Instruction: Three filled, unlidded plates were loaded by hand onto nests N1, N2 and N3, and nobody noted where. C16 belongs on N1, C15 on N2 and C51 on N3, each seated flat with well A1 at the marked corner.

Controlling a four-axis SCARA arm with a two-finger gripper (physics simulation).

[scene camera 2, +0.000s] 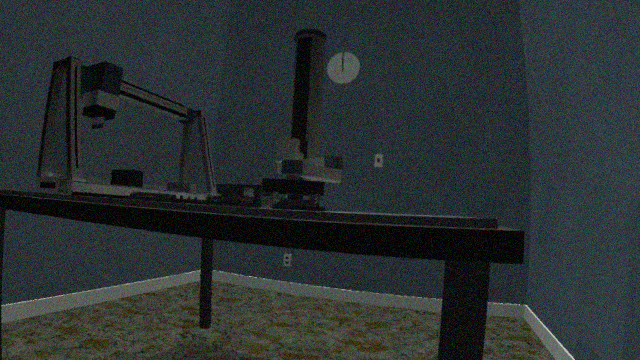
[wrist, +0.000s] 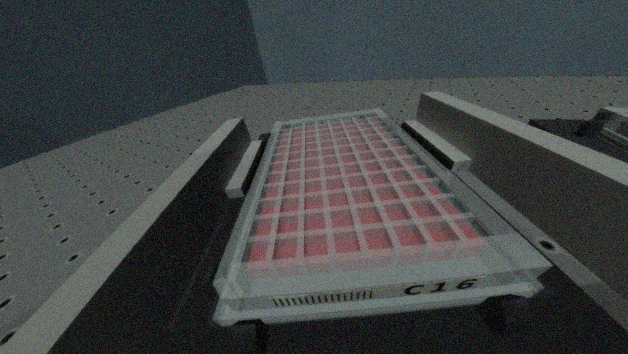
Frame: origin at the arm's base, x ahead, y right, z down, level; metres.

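Seen in the pictures: gripper, between the fingertips: (scene camera 2: 297, 196) (wrist: 331, 122).
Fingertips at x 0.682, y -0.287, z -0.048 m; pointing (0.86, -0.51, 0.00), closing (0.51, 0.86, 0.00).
A point is followed by its place in that frame.
My gripper (scene camera 2: 298, 200) @(x 0.682, y -0.287, z -0.048 m) (wrist: 331, 122) @(x 0.682, y -0.287, z -0.048 m) is shut on the plate C16, with one pad along each long side. Plate C16 (wrist: 345, 187) @(x 0.639, y -0.262, z -0.039 m) is clear, unlidded, and filled red in its wells; its barcode and label face the wrist camera. It looks level between the fingers. Dark nest parts show under its near edge; whether it touches them I cannot tell. In the scene view the gripper is low over the deck, and the plate is too dark to make out. A pale, clear-sided object (wrist: 618, 122) @(x 0.744, y -0.146, z -0.035 m) shows in part at the right edge of the wrist view, its label not visible. Well A1's corner mark cannot be read.
The arm's column (scene camera 2: 315, 95) @(x 0.043, y -0.061, z -0.552 m) rises behind the gripper. A gantry frame (scene camera 2: 74, 125) @(x 0.836, y 0.505, z -0.251 m) with a hanging head (scene camera 2: 101, 92) @(x 0.772, y 0.469, z -0.384 m) stands at the left of the table (scene camera 2: 350, 235) @(x 1.050, y -0.531, z 0.016 m). A dark box (scene camera 2: 126, 177) @(x 0.565, y 0.534, z -0.099 m) stands under it. Low dark fixtures (scene camera 2: 235, 194) @(x 0.758, y -0.147, z -0.039 m) lie left of the gripper.
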